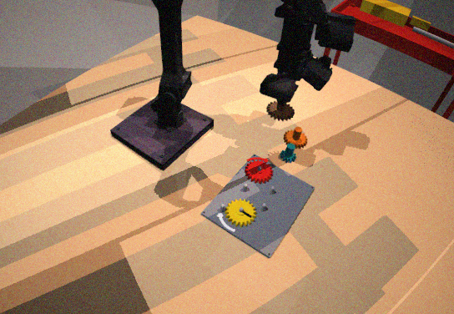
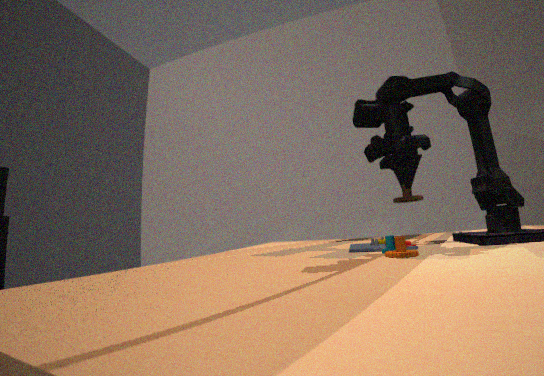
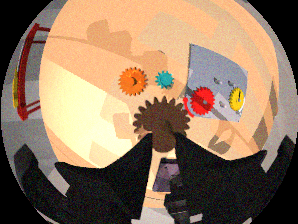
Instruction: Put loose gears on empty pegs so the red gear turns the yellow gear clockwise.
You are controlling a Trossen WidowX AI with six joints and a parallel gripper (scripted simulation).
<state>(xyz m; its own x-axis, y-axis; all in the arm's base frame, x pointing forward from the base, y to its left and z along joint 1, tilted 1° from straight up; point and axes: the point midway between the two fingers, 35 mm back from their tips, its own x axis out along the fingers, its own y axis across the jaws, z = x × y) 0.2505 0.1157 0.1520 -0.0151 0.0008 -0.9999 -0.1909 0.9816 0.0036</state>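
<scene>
My gripper tip is 220 mm to the left of the yellow gear, 130 mm above it and 50 mm short of it. From my gripper tip the other things lie so: orange gear: 130 mm below, 60 mm to the left, 40 mm ahead; then brown gear: 10 mm below; then small teal gear: 130 mm below, 50 mm ahead.
</scene>
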